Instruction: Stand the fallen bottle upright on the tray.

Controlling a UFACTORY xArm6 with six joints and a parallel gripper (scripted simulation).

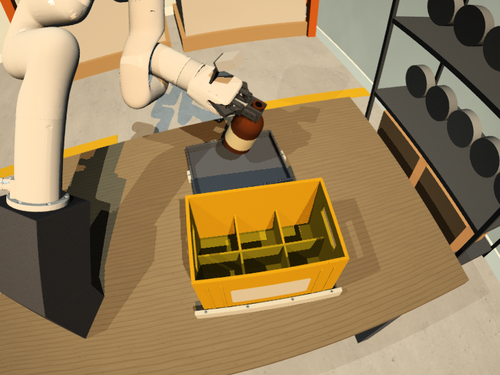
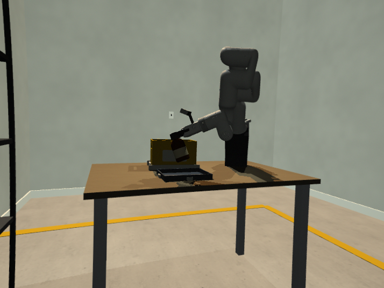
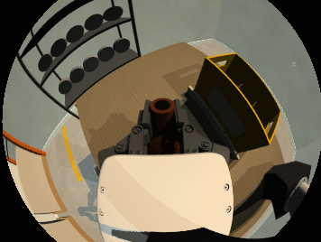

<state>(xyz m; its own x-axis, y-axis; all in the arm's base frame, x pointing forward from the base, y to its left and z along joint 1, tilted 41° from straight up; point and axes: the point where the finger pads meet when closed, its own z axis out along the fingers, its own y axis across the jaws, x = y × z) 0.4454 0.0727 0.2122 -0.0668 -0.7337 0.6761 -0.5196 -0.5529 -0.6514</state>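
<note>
Right now my hand is 5 cm above the brown bottle, 2 cm past it and 1 cm to the right of it. Round my hand: dark grey tray 20 cm below, 4 cm behind, 2 cm to the left; yellow crate 28 cm to the right, 13 cm below, 6 cm behind.
</note>
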